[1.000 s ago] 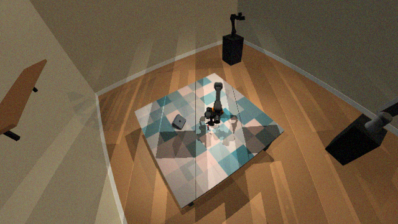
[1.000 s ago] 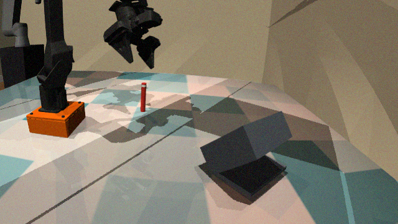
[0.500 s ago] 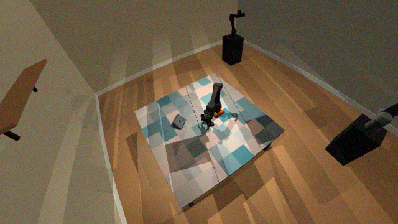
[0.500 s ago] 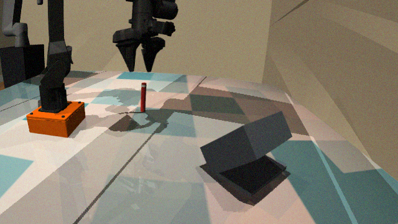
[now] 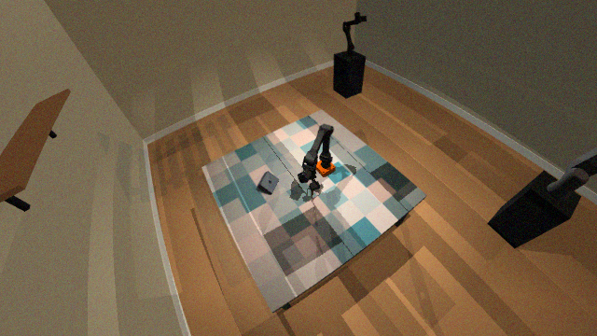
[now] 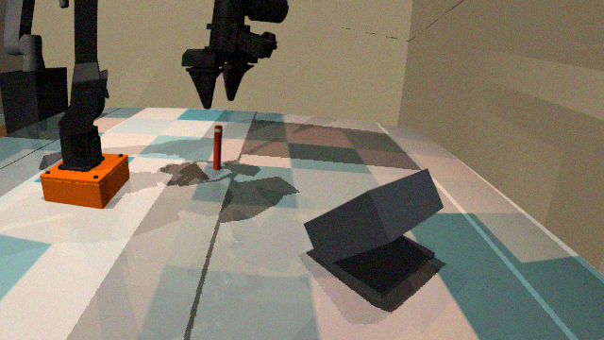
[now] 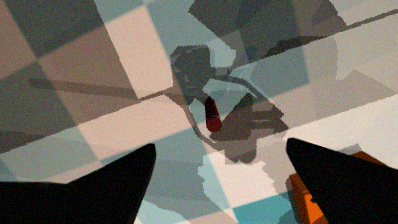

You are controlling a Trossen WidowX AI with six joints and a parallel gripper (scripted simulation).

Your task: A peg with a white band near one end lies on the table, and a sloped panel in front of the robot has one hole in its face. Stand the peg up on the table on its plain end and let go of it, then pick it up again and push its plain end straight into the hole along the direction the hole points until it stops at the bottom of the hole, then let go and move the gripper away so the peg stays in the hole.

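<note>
My gripper tip is now 60 mm above the red peg. The rest, counted from my gripper tip: flat dark plate 240 mm ahead, 250 mm to the right, 120 mm below; grey sloped panel 230 mm ahead, 230 mm to the right, 70 mm below.
</note>
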